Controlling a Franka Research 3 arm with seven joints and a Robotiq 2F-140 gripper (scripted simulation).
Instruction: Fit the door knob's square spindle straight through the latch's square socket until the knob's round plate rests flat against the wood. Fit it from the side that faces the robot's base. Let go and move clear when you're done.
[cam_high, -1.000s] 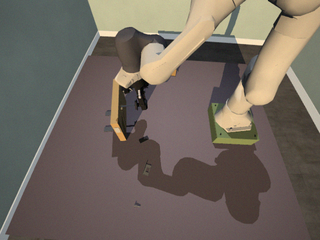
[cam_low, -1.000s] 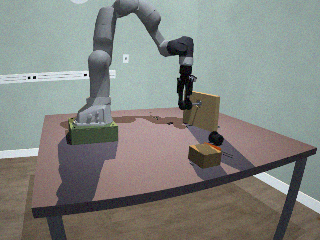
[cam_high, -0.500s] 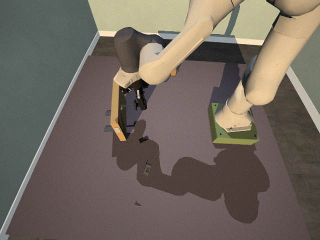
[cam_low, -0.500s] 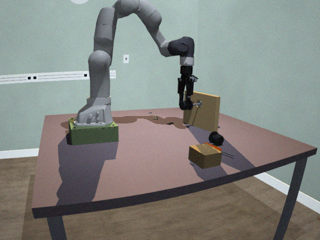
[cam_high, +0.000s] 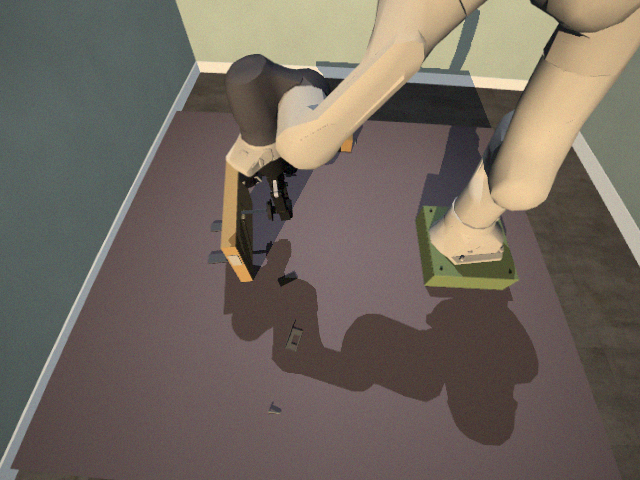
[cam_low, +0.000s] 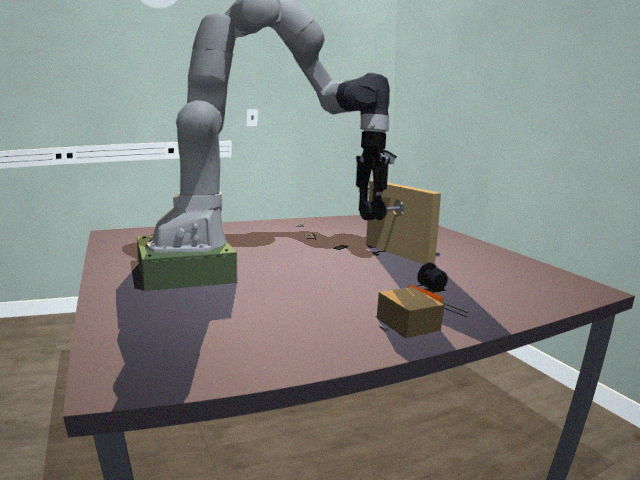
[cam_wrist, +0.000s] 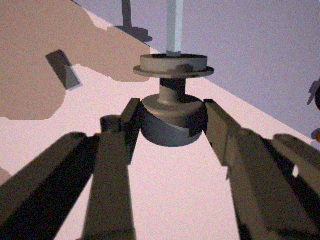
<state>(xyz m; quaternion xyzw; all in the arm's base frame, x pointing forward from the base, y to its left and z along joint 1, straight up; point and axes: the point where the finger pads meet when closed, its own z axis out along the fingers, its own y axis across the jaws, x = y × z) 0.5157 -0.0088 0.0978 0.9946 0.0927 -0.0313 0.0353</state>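
My hand is 140 mm short of the wooden door panel, 20 mm to the right of it and 50 mm above it.
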